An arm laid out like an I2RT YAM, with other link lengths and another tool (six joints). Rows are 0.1 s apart.
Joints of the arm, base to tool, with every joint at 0 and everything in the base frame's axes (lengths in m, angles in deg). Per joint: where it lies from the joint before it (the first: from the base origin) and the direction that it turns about. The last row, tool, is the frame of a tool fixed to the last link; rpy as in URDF.
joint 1: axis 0 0 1 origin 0.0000 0.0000 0.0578
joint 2: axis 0 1 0 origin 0.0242 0.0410 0.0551
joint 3: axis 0 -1 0 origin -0.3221 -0.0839 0.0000
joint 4: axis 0 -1 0 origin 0.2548 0.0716 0.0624
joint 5: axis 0 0 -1 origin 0.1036 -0.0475 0.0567
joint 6: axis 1 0 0 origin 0.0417 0.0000 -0.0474
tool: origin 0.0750 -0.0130 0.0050 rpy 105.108 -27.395 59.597
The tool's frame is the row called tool.
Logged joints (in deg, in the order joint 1, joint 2, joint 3, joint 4, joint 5, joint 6), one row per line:
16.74 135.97 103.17 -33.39 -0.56 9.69
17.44 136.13 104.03 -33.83 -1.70 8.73
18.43 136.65 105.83 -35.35 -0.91 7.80
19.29 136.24 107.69 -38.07 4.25 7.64
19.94 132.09 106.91 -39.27 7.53 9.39
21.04 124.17 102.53 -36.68 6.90 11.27
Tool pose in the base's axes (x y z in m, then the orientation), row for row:
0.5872 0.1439 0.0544 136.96 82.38 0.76
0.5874 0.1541 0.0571 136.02 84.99 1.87
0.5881 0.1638 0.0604 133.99 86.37 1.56
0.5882 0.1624 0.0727 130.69 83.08 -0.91
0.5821 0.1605 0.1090 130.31 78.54 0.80
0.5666 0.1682 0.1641 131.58 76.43 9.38
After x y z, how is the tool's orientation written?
As a rotation vector, in degrees.
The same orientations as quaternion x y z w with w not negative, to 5 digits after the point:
0.84368 0.50746 0.00468 0.17512
0.83563 0.52213 0.01149 0.17021
0.82696 0.53306 0.00963 0.17861
0.82368 0.52362 -0.00574 0.21759
0.83128 0.50103 0.00510 0.24064
0.83826 0.48691 0.05976 0.23806

